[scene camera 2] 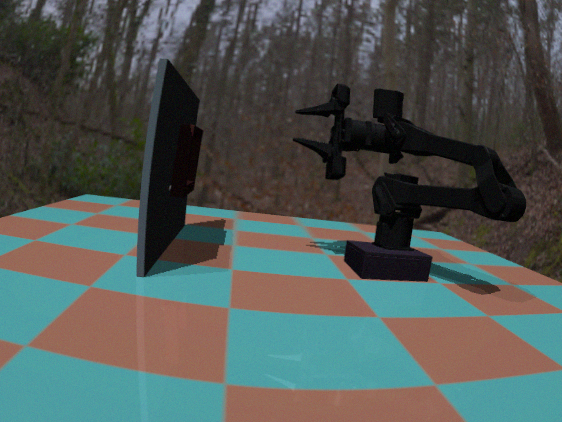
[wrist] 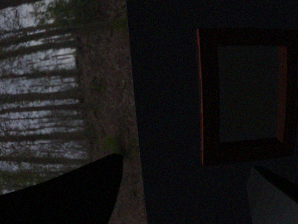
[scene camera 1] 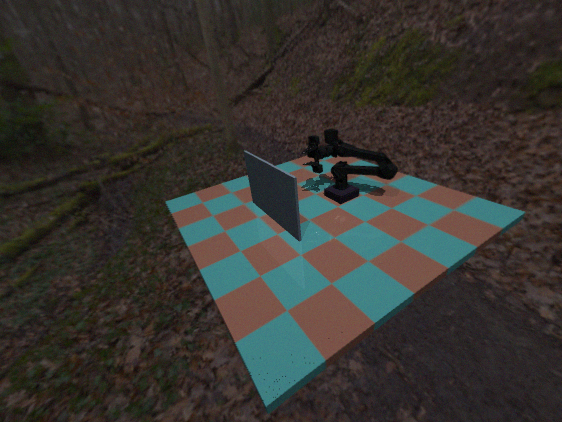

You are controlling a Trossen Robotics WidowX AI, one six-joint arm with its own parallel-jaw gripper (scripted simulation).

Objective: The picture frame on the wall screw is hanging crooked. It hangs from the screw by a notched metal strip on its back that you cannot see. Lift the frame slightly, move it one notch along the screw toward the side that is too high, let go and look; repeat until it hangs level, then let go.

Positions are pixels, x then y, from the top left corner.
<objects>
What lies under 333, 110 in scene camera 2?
My gripper.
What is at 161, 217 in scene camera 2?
A grey wall panel.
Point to a grey wall panel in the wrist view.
163, 52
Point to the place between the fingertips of my gripper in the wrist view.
At 187, 171
</objects>
